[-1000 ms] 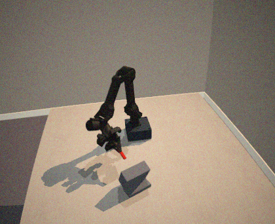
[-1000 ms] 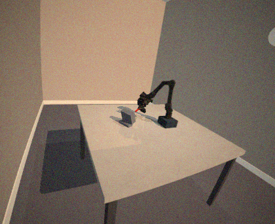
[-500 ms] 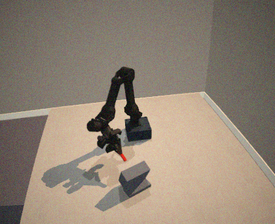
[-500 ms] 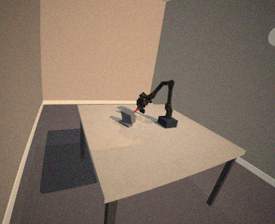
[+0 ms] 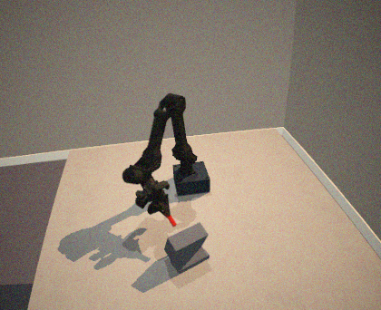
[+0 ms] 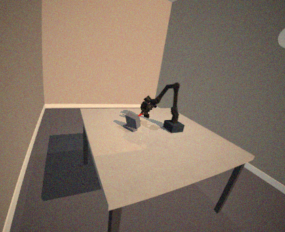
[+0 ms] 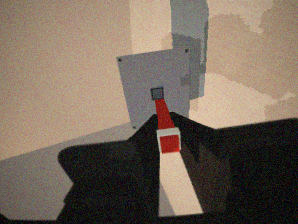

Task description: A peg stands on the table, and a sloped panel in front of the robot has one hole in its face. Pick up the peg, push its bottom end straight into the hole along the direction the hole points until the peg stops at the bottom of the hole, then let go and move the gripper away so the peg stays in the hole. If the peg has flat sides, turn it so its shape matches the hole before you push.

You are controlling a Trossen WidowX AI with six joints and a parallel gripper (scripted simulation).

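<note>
My gripper tip is 10 cm short of the grey sloped panel, 3 cm to the right of it and 4 cm above it. The rest, counted from my gripper tip: red square peg (1 cm behind, 1 cm above).
</note>
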